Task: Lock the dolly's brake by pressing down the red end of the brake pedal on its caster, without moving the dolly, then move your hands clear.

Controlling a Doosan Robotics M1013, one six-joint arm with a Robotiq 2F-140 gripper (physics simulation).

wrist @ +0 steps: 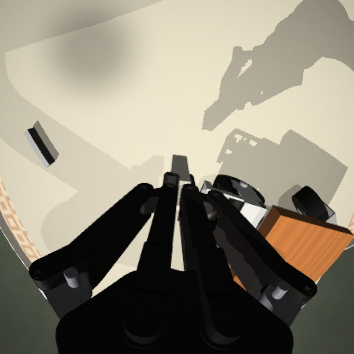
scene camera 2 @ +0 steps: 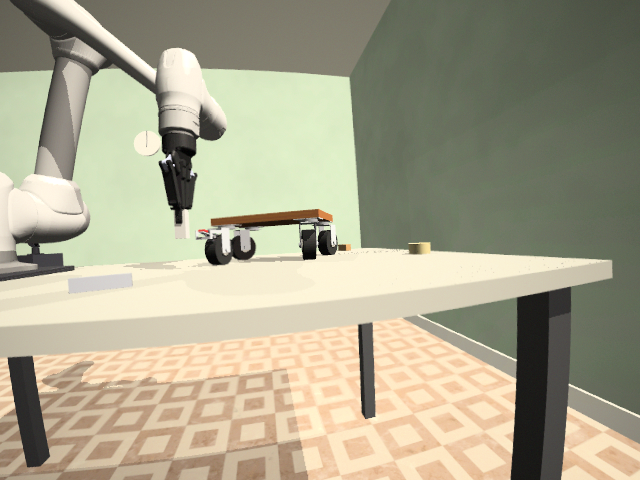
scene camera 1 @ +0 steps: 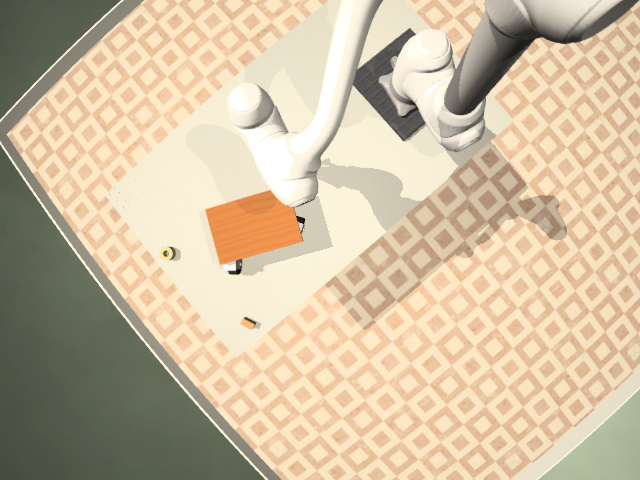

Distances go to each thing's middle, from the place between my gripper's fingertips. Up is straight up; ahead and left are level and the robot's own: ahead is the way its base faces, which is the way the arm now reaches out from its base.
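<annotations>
I find the grey bar (scene camera 2: 103, 282) 240 mm to the right of my hand and 60 mm below it. There is a dolly (scene camera 1: 259, 223) as well, which sits 200 mm ahead of my hand, 170 mm to the left of it and 20 mm below it.
</annotations>
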